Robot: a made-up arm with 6 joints.
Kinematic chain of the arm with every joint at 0, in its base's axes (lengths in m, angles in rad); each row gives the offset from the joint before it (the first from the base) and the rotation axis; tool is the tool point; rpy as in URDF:
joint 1: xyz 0 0 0.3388 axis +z
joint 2: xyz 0 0 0 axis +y
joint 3: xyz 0.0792 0 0.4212 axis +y
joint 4: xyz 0.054 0 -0.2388 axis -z
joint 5: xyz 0 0 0 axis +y
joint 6: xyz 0.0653 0 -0.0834 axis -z
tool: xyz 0 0 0 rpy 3.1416 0 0
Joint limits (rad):
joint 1: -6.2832..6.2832
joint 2: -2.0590..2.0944
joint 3: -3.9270..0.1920
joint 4: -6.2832..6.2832
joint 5: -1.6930..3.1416
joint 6: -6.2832..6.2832
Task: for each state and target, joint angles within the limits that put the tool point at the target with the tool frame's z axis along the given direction. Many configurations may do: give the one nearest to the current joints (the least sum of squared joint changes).
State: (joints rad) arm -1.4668 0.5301 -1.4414 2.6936 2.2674 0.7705
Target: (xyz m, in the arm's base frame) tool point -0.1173 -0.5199 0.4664 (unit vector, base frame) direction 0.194 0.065 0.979
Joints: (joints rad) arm -1.8848 0.7671 -1.1366 2.5408 2.8465 0.7705
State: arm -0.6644 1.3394 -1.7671 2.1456 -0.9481 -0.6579
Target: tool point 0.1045 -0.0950 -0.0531 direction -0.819 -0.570 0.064
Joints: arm -0.0738 2.0923 -1.0335 2.1763 -0.8709 -0.6579
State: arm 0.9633 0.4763 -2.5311 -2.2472 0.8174 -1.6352
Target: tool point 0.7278 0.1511 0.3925 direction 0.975 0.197 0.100
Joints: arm 0.2042 1.0855 -2.3680 -3.1289 0.3885 -1.6352
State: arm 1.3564 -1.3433 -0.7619 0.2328 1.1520 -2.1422
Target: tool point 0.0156 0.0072 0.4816 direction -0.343 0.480 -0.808
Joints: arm 1.6998 -0.9870 0.0857 0.7305 0.4301 -2.1422
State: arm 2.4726 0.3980 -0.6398 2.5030 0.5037 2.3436
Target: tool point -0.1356 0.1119 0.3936 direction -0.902 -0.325 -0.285
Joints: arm 2.0753 0.2842 0.0228 1.8097 1.3430 2.3436
